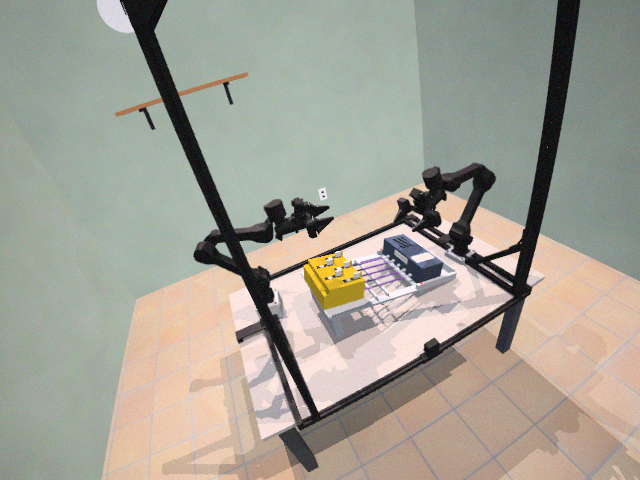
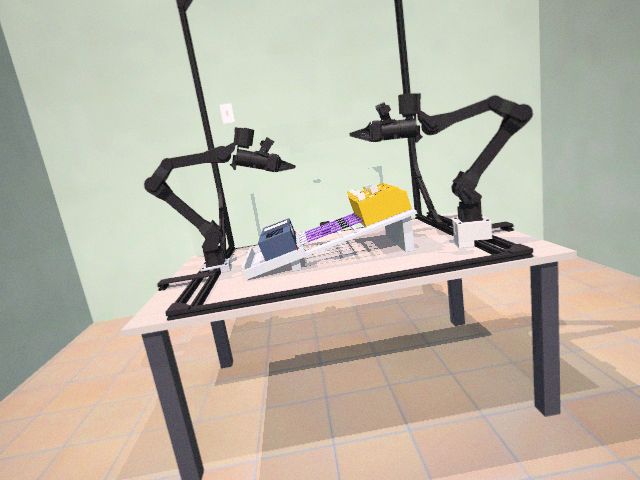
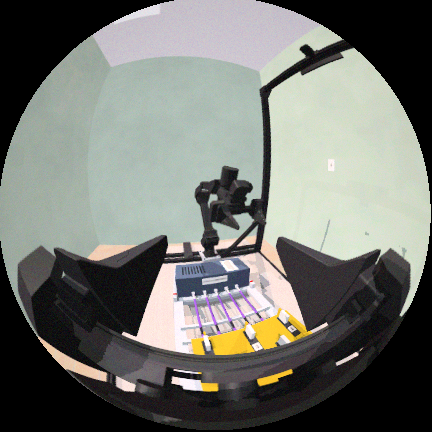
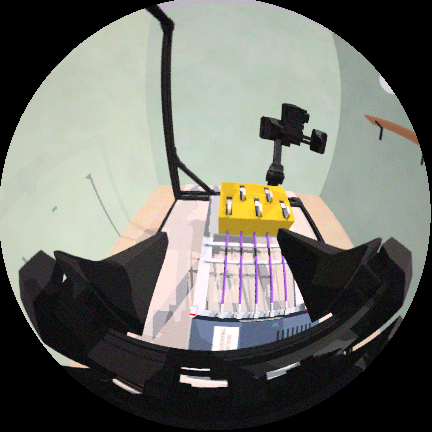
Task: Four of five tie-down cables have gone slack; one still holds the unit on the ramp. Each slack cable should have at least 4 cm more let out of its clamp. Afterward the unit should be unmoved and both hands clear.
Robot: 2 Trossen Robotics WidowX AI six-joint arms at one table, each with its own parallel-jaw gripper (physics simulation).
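The navy unit (image 1: 431, 271) (image 2: 279, 246) (image 3: 192, 285) (image 4: 201, 336) sits at the low end of the white ramp (image 2: 356, 235) (image 4: 201, 286). The yellow clamp block (image 1: 341, 297) (image 2: 385, 207) (image 4: 250, 225), with white levers on top, stands at the high end. Several purple cables (image 3: 198, 314) (image 4: 241, 270) run between them, side by side; which are slack I cannot tell. My left gripper (image 1: 330, 213) (image 2: 351, 134) is open and empty, above the clamp block and apart from it. My right gripper (image 1: 406, 225) (image 2: 294, 166) (image 4: 224, 235) is open and empty, above the unit and apart from it.
A black frame (image 1: 372, 388) (image 2: 330, 286) runs round the table (image 1: 361, 361), with tall posts rising from it. White crossbars (image 4: 235, 260) lie under the cables. A grey support (image 2: 408, 235) holds up the ramp's high end. A wooden shelf (image 1: 206, 86) hangs on the wall.
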